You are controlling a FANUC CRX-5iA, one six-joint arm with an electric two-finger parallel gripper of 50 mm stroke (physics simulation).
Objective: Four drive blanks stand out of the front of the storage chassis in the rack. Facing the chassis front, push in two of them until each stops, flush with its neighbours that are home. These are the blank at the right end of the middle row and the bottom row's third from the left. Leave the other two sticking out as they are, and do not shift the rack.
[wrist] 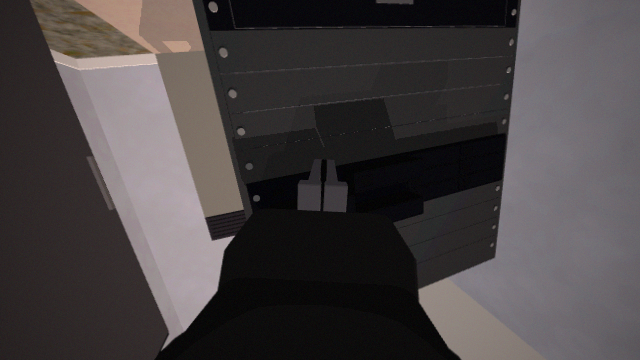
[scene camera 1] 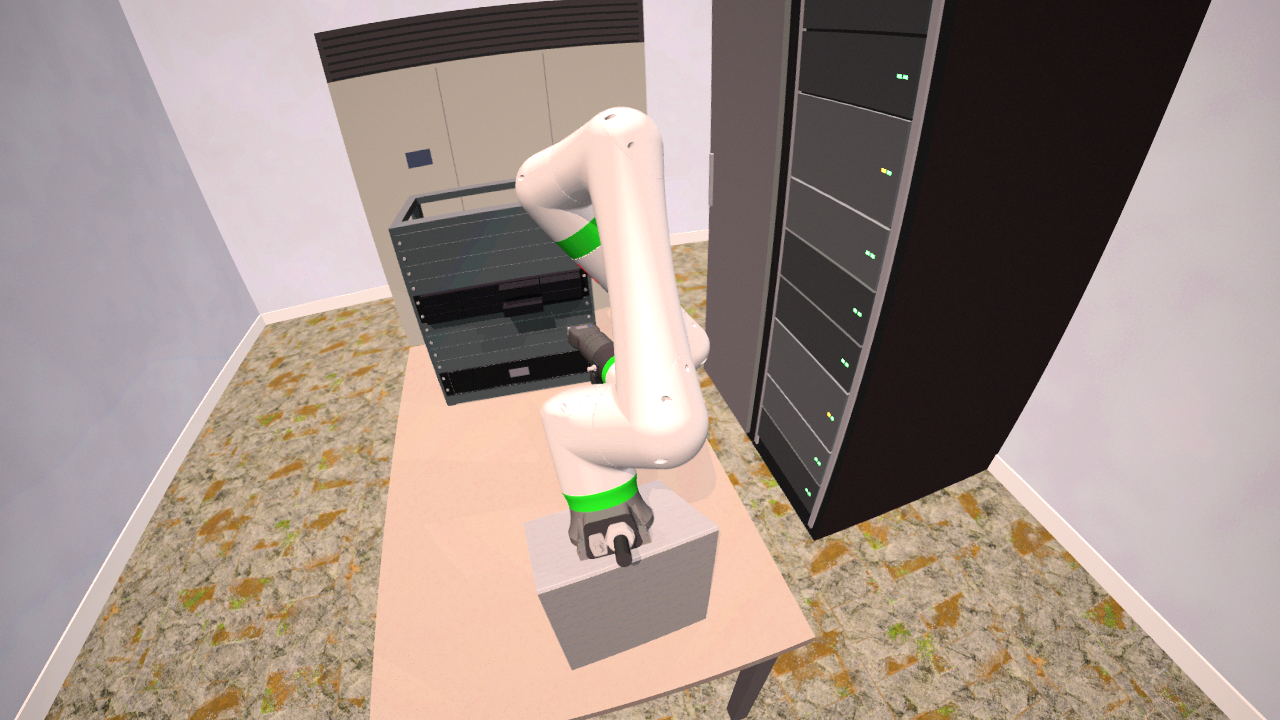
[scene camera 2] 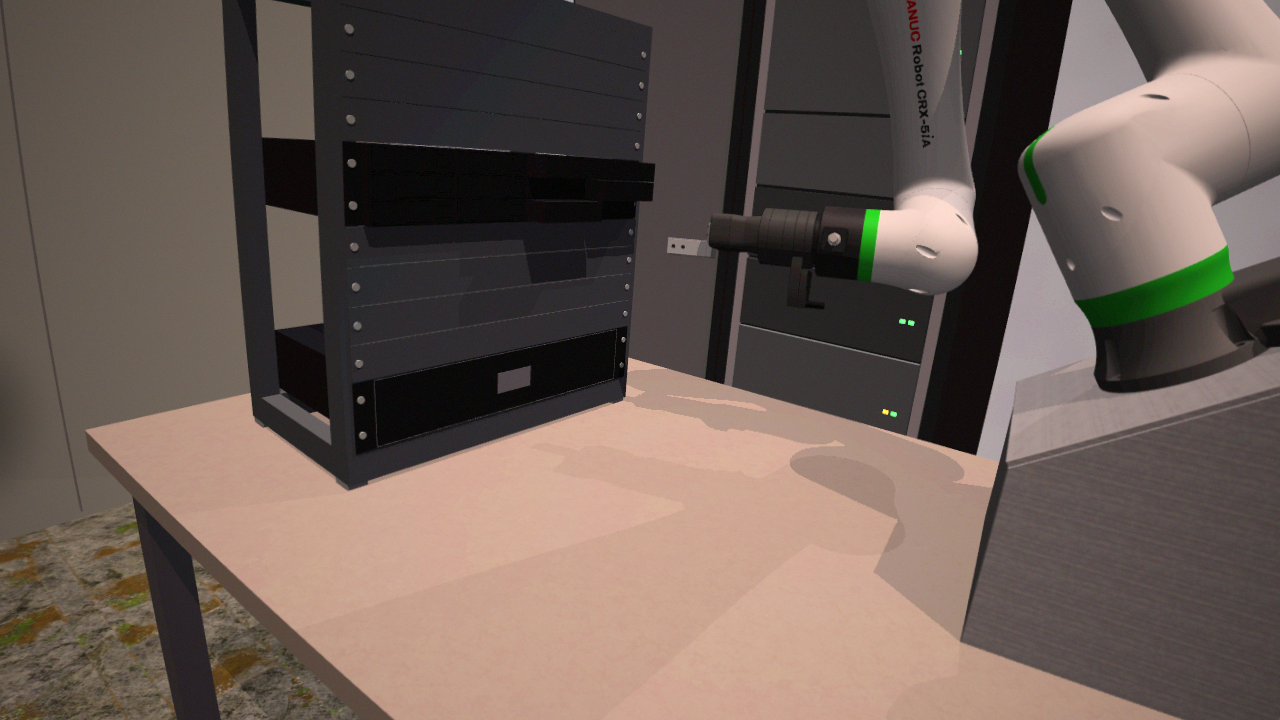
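Where they show: gripper, fingertip midpoint: [wrist: 323, 172] [scene camera 1: 570, 330] [scene camera 2: 668, 245]; arm's base at its link origin: [scene camera 1: 612, 527] [scene camera 2: 1183, 360].
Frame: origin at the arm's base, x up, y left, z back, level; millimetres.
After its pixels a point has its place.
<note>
The black storage chassis [scene camera 1: 447, 306] @(z -698, x 91, y 364 mm) [scene camera 2: 438, 189] @(z -699, x 84, y 347 mm) [wrist: 477, 160] @(z -698, x 80, y 363 mm) sits in the open rack [scene camera 1: 418, 313] @(z -707, x 78, y 454 mm) [scene camera 2: 332, 268] @(z -720, x -3, y 466 mm) [wrist: 360, 47] @(z -725, x -112, y 155 mm). Dark blanks stand out near its middle and right; a low blank [scene camera 1: 521, 306] @(z -676, x 71, y 159 mm) [scene camera 2: 562, 211] @(z -673, x 60, y 179 mm) shows below the others, and a right-end blank [scene camera 2: 637, 189] @(z -682, x 91, y 29 mm) juts past the rack's right edge in scene camera 2. In the wrist view, which is upside down, protruding blanks [wrist: 395, 197] @(z -695, x 103, y 178 mm) merge into one dark shape, so their rows are hard to tell. My gripper [scene camera 1: 572, 332] @(z -606, x 19, y 36 mm) [scene camera 2: 669, 245] @(z -606, x 19, y 36 mm) [wrist: 323, 172] @(z -606, x 19, y 36 mm) is shut and empty, in front of the rack's right side, apart from it.
A black unit with a grey label [scene camera 1: 478, 376] @(z -714, x -170, y 339 mm) [scene camera 2: 438, 402] @(z -714, x -184, y 340 mm) [wrist: 325, 14] @(z -727, x -150, y 110 mm) fills the rack's bottom. The rack stands on the table [scene camera 1: 447, 537] @(z -214, x -272, y 403 mm) [scene camera 2: 447, 573] @(z -496, x -271, y 463 mm). My arm's grey pedestal [scene camera 1: 626, 600] @(z 115, x -50, y -5 mm) [scene camera 2: 1145, 483] @(z 2, x -76, y 151 mm) is at the near end. A tall server cabinet [scene camera 1: 1011, 268] stands right of the table.
</note>
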